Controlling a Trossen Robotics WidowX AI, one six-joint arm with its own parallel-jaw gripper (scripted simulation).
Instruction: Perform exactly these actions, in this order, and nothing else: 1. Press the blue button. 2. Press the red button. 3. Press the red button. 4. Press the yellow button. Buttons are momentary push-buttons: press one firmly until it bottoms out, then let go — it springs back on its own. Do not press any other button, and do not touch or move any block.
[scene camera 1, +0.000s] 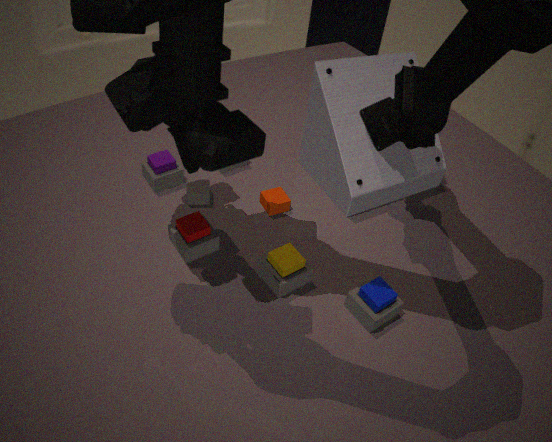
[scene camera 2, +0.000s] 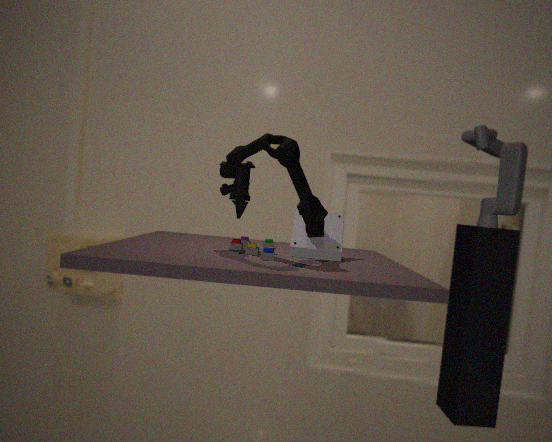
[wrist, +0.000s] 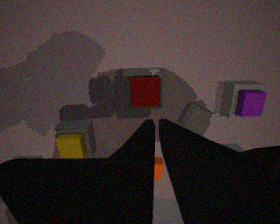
My gripper (scene camera 1: 190, 170) is shut, holding nothing. Also in view: a blue button (scene camera 1: 378, 294), a red button (scene camera 1: 194, 226) and a yellow button (scene camera 1: 286, 260).
My gripper also shows in the wrist view (wrist: 155, 126). The red button also shows in the wrist view (wrist: 145, 91).
